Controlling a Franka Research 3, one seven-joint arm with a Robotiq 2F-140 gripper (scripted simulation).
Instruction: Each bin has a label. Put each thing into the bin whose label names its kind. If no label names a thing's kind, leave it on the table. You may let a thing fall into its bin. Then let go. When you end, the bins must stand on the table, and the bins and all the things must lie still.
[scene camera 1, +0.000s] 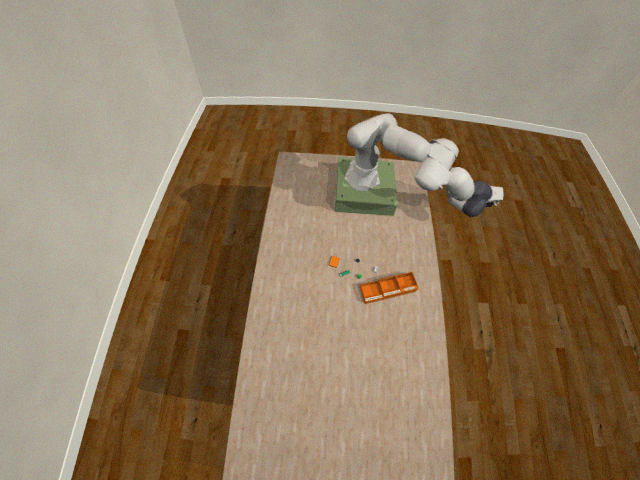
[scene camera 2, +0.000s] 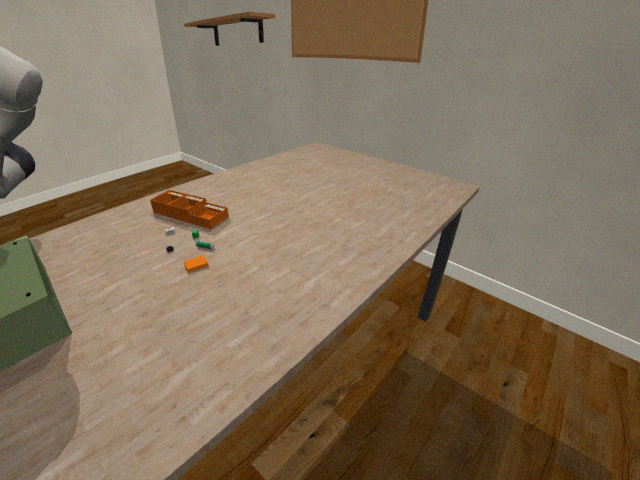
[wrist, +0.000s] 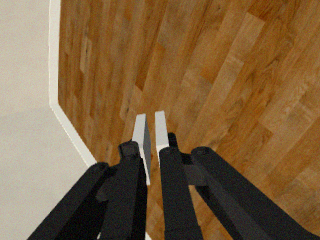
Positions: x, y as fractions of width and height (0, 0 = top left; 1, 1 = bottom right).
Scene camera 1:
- labelled bins: 0.63, 0.59
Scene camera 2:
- labelled bins: 0.31, 0.45
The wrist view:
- my gripper: 0.48, 0.53
